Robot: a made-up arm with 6 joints. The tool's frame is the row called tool.
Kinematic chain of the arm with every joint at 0, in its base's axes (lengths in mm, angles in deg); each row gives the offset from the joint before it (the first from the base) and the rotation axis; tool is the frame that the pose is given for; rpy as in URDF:
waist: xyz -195 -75 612 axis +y
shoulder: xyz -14 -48 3 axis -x
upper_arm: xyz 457 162 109 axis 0.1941 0.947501 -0.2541
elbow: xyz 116 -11 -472 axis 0.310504 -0.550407 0.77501
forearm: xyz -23 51 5 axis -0.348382 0.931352 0.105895
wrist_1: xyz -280 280 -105 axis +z
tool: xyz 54 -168 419 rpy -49.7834 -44.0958 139.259
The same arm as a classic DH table. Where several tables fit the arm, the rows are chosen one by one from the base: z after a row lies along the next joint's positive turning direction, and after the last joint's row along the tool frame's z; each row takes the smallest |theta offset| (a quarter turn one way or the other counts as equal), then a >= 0, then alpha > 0; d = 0 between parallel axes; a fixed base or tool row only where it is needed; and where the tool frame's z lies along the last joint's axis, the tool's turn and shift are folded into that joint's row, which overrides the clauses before.
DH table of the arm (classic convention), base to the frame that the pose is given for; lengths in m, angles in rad. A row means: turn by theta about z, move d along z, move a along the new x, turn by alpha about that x. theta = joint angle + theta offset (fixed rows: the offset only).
base (fixed): a -0.195; alpha -1.5708; d 0.612; theta0 0
waist: a 0.003; alpha 1.5708; d -0.123; theta0 -1.5708
shoulder: a 0.1472; alpha -1.7661; d -0.4176; theta0 0.262
upper_arm: a -0.3464; alpha -2.2892; d -0.0123; theta0 -0.9355
elbow: a 0.0035; alpha 2.1397; d -0.4195; theta0 0.8186
forearm: a 0.1642; alpha -1.4647; d 0.4176; theta0 -0.1166
wrist_1: a -0.0831; alpha -1.0886; d 0.1941; theta0 -0.5372
tool (fixed): a 0; alpha 0; d 0.1757; theta0 -0.9034

